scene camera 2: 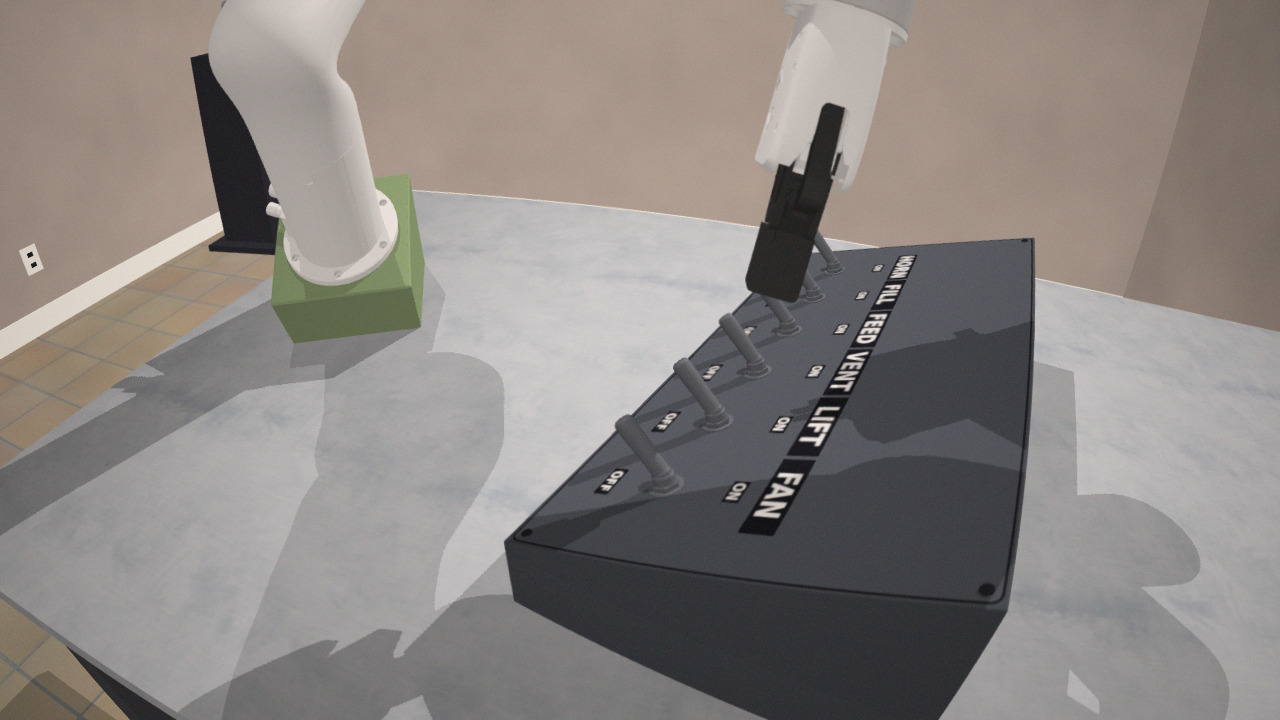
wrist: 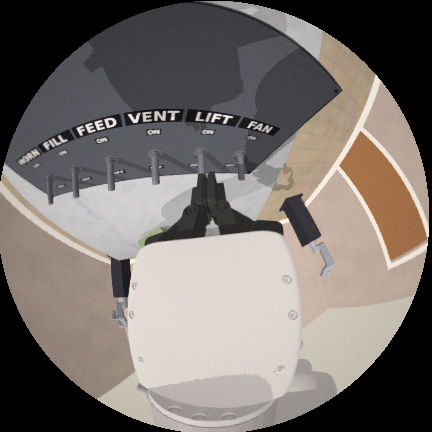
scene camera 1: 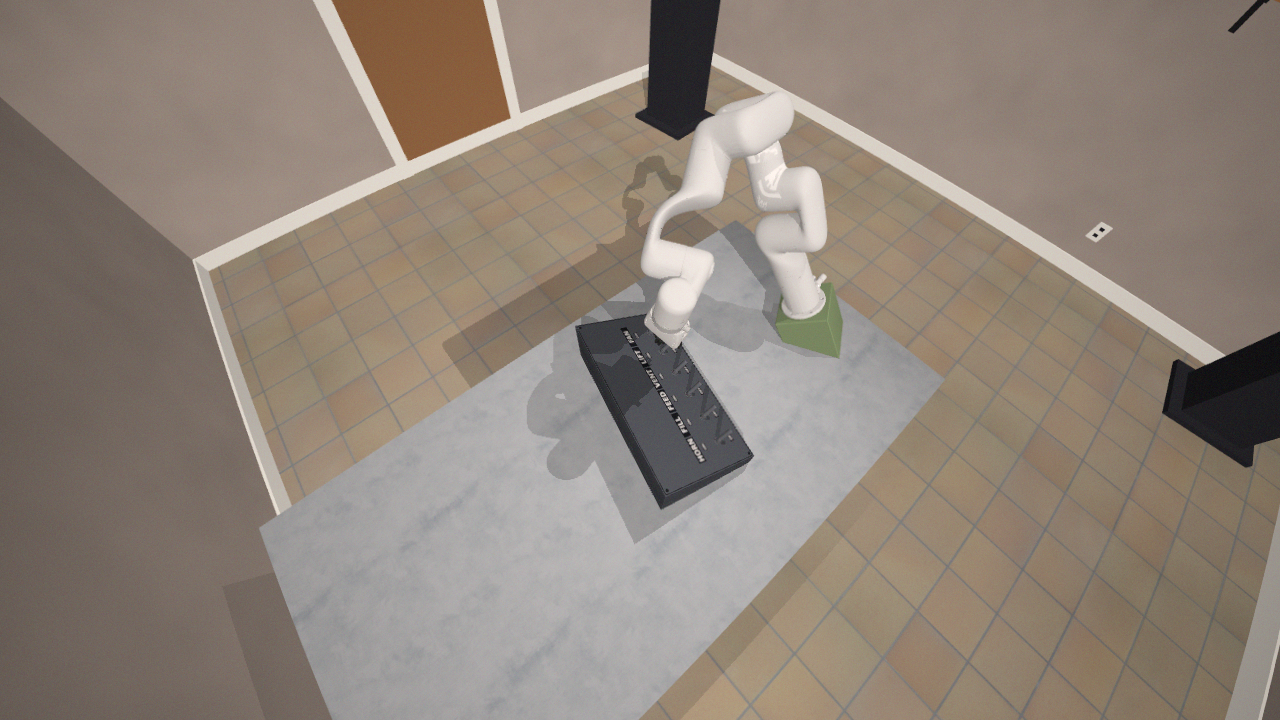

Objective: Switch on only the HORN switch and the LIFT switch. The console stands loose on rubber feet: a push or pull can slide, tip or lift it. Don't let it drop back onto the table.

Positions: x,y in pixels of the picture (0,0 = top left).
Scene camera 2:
gripper: 769,294
dark console: 821,505
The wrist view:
gripper: 208,183
dark console: 216,93
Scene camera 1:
dark console: 681,438
